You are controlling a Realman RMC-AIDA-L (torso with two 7-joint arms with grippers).
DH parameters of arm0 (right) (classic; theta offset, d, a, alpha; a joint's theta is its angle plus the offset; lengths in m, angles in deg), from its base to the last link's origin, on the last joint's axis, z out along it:
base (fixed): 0 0 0 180
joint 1: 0 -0.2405 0 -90
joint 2: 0 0 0 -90
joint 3: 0 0.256 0 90
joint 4: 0 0 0 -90
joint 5: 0 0.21 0 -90
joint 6: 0 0 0 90
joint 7: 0 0.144 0 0
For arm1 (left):
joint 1: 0 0.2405 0 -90
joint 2: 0 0 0 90
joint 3: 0 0.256 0 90
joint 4: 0 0 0 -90
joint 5: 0 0.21 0 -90
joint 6: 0 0 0 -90
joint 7: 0 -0.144 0 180
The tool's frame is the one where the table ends.
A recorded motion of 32 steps. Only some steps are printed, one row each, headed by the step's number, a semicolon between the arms.
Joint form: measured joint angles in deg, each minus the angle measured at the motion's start. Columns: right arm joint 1, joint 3, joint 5, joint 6, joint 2, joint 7, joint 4; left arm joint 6, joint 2, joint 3, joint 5, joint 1, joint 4, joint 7.
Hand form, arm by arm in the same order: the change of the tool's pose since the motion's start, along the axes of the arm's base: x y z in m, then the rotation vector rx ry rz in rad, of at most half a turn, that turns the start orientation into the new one. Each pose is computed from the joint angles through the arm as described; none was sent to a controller.
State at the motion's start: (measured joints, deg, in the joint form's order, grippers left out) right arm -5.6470 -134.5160 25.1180 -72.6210 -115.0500 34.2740 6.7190; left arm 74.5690 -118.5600 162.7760 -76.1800 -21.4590 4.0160 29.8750
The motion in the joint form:
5: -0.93 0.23 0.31 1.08 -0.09 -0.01 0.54; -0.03 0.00 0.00 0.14 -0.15 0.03 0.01
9: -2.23 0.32 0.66 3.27 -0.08 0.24 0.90; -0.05 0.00 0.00 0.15 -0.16 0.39 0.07
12: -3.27 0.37 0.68 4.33 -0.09 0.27 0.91; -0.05 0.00 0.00 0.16 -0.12 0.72 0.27
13: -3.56 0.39 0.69 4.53 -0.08 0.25 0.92; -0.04 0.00 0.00 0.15 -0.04 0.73 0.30
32: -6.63 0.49 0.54 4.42 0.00 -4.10 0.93; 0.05 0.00 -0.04 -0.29 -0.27 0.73 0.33
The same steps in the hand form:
5: -0.0027 0.0081 -0.0014 0.0025 0.0025 0.0023; 0.0008 0.0009 -0.0002 -0.0022 0.0011 -0.0030
9: -0.0033 0.0179 -0.0031 -0.0054 -0.0020 -0.0081; -0.0001 0.0009 0.0010 -0.0012 0.0061 -0.0012
12: -0.0047 0.0249 -0.0041 -0.0118 -0.0081 -0.0060; -0.0012 0.0005 0.0021 -0.0004 0.0081 0.0011
13: -0.0053 0.0269 -0.0041 -0.0126 -0.0098 -0.0039; -0.0016 -0.0001 0.0022 -0.0002 0.0077 0.0025
32: -0.0175 0.0479 -0.0035 -0.0060 -0.0805 0.0819; -0.0007 0.0015 0.0034 0.0076 0.0044 0.0006

